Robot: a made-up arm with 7 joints.
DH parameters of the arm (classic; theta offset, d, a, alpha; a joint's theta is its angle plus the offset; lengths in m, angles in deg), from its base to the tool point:
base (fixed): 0 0 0 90
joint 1: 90 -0.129 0 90
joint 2: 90 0 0 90
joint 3: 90 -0.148 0 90
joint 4: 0 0 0 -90
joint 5: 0 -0.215 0 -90
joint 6: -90 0 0 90
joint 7: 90 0 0 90
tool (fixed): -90 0 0 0
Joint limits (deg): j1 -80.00..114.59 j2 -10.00..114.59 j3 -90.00..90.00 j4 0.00..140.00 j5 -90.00..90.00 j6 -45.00..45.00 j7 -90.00..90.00
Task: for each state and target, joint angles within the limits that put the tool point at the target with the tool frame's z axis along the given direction. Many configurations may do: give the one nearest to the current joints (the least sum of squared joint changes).
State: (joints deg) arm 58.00 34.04 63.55 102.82 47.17 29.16 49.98
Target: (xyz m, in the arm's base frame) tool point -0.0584 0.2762 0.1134 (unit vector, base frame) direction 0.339 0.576 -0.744
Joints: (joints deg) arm 75.00 45.89 60.07 118.32 59.16 17.94 49.02
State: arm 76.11 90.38 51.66 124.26 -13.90 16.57 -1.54
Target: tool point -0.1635 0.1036 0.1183 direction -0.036 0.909 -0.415
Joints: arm 70.17 114.59 73.38 114.86 -13.14 -31.26 7.84
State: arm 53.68 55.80 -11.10 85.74 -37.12 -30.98 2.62
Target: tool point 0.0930 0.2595 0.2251 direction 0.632 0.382 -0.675
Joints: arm 96.57 44.71 2.59 82.58 -23.66 -44.96 -22.12
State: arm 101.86 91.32 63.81 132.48 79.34 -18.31 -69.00
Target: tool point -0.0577 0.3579 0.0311 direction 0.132 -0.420 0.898
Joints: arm 94.79 41.17 80.25 100.35 26.54 -45.00 -67.61
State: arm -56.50 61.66 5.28 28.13 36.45 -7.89 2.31
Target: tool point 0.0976 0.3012 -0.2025 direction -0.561 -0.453 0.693
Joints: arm -43.76 60.79 4.16 79.08 37.73 10.64 -12.32
